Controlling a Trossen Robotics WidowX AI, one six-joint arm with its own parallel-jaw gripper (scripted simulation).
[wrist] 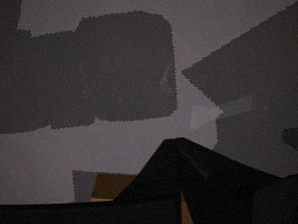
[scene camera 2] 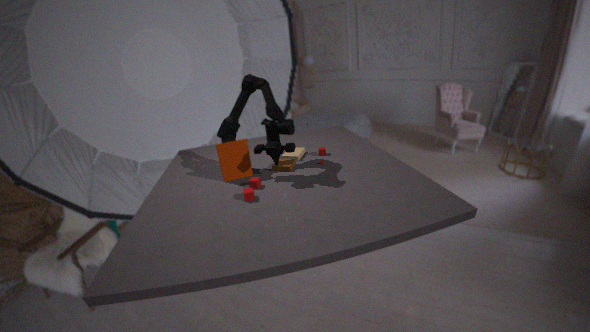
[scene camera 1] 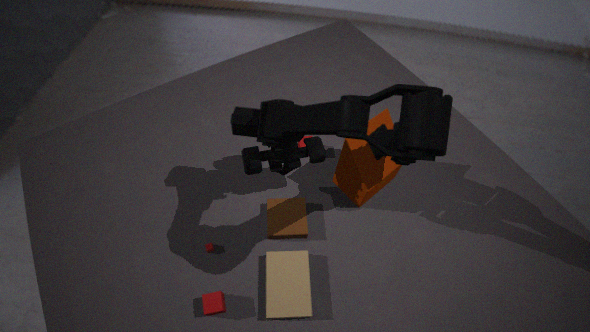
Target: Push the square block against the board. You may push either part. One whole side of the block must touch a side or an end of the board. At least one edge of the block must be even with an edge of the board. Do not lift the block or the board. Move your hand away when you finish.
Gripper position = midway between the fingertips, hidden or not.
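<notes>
Shut and holding nothing, the gripper (scene camera 1: 283, 173) shares the scene with a square block (scene camera 1: 286, 217) and a board (scene camera 1: 288, 294). The gripper (wrist: 174, 148) is visible from the wrist as well, but the board is out of frame in the wrist view.
</notes>
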